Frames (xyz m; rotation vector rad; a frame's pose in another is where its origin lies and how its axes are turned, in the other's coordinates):
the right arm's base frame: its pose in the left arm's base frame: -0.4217 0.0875 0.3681 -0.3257 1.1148 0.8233
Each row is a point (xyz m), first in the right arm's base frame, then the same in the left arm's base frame.
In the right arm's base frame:
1: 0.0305 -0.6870 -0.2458
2: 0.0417 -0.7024 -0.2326
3: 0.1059 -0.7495 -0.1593
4: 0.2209 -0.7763 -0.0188
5: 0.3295 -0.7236 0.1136
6: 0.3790 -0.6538 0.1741
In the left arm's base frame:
1: -0.0805 -0.5106 0.1248
2: -0.0584 -0.5081 0.1181
3: 0.0365 -0.4678 0.0853
4: 0.1709 -0.3515 0.0396
5: 0.2411 -0.1895 0.0089
6: 0.2400 -0.0849 0.0023

